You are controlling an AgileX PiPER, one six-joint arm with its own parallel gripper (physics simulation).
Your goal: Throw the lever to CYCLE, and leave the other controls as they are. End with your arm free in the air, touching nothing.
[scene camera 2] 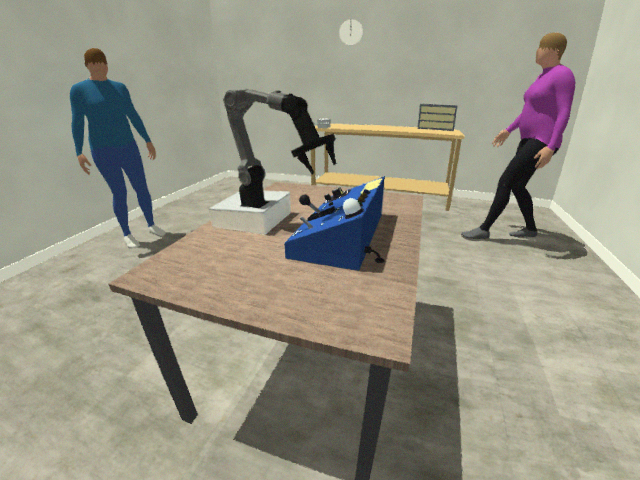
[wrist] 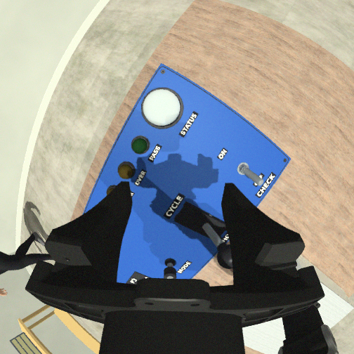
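Observation:
The blue console point(scene camera 2: 325, 250) point(wrist: 210, 125) stands on the table. Its lever, with a black ball knob point(scene camera 2: 304, 199) point(wrist: 225, 256), leans toward the slot's end away from the CYCLE label point(wrist: 174, 206), on the robot base's side. The label at that end is mostly hidden. My gripper point(scene camera 2: 324, 167) point(wrist: 176, 192) is open and empty, in the air above the console, apart from the lever. In the wrist view the knob shows partly behind the right finger. A metal toggle switch point(scene camera 2: 306, 222) point(wrist: 251, 174) tilts toward the CHECK label. A small black control point(wrist: 170, 267) stands beside MODE.
A white dome point(scene camera 2: 351, 206) point(wrist: 161, 107), a green lamp point(wrist: 140, 145) and an amber lamp point(wrist: 126, 170) line the console's far side. The white base block point(scene camera 2: 240, 219) stands on the wooden table point(scene camera 2: 258, 289). Two people stand beyond the table; a shelf bench point(scene camera 2: 392, 132) is behind.

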